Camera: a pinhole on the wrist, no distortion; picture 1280 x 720 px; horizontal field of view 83.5 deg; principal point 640.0 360.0 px. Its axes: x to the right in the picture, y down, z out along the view. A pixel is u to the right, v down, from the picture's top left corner.
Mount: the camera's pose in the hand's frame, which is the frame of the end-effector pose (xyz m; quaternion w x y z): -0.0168 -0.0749 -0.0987 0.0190 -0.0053 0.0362 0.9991
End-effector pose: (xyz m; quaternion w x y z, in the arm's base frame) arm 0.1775 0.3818 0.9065 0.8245 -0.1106 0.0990 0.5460
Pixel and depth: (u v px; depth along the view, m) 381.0 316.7 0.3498
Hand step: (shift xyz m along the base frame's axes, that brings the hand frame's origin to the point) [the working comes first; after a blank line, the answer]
In the camera's frame: -0.1263 -0.0211 0.3498

0.0824 0.1541 0.2112
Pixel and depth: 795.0 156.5 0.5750
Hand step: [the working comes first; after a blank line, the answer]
In the camera's frame: 0.1243 -0.1632 0.5750

-0.1579 0.0619 0.4710
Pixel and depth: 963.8 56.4 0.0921
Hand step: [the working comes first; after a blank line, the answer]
In the camera's frame: 0.0416 -0.0390 0.0921

0.0030 -0.0642 0.0087
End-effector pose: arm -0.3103 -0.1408 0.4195 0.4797 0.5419 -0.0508 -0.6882
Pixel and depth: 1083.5 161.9 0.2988
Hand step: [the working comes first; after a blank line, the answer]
In the camera's frame: 0.1848 -0.0825 0.2988

-0.1397 0.0386 0.2393
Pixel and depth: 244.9 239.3 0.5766
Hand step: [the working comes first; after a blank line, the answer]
In the camera's frame: -0.3177 -0.0971 0.5766

-0.3305 -0.4545 0.0148
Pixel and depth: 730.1 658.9 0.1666
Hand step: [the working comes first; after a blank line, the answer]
In the camera's frame: 0.0209 0.0694 0.1666

-0.1388 0.0677 -0.0188
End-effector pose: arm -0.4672 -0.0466 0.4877 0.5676 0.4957 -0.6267 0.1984
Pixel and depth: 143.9 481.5 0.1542
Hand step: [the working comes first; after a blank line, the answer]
In the camera's frame: -0.1067 0.0261 0.1542

0.0613 -0.1222 0.0338
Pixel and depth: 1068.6 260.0 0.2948
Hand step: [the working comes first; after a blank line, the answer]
In the camera's frame: 0.1762 -0.0411 0.2948

-0.1193 -0.0801 -0.2307
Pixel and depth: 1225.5 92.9 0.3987
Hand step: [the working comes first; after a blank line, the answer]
In the camera's frame: 0.3256 -0.1485 0.3987

-0.2893 -0.0469 -0.3517
